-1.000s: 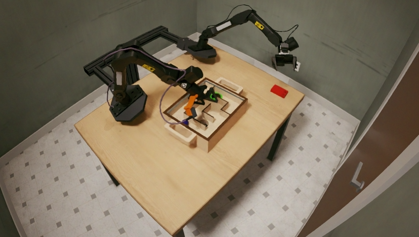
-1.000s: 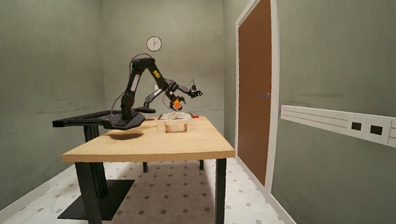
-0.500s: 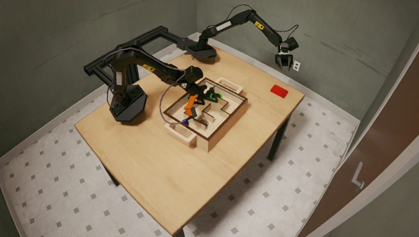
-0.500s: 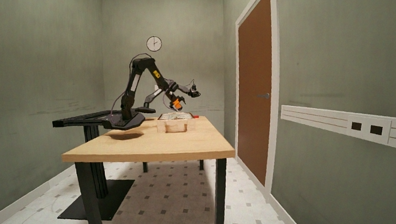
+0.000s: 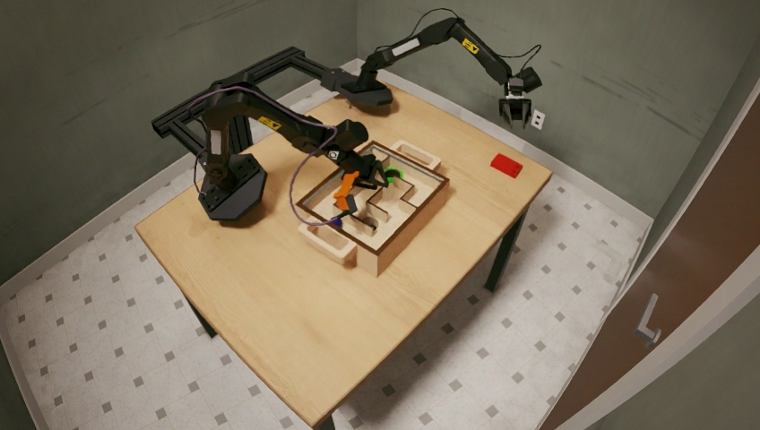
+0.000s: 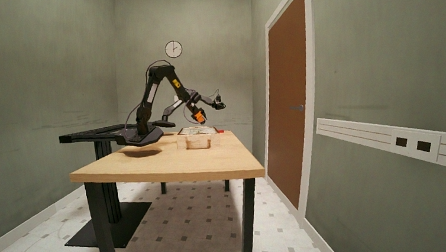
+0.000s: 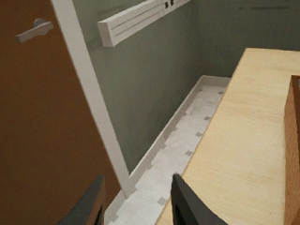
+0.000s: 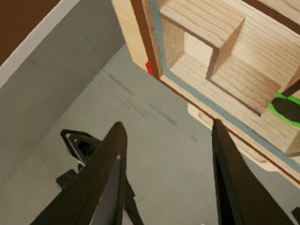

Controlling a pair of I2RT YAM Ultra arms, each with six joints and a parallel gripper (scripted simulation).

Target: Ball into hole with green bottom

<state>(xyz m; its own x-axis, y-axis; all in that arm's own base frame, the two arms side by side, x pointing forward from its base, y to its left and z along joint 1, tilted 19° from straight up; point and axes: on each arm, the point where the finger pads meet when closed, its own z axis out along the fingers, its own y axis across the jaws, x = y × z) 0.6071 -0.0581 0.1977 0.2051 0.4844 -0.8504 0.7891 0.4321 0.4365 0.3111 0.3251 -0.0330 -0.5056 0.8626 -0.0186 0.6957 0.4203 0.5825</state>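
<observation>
Right now my right hand is 13 cm above the wooden maze board, 4 cm past it and 3 cm to the right of it.
</observation>
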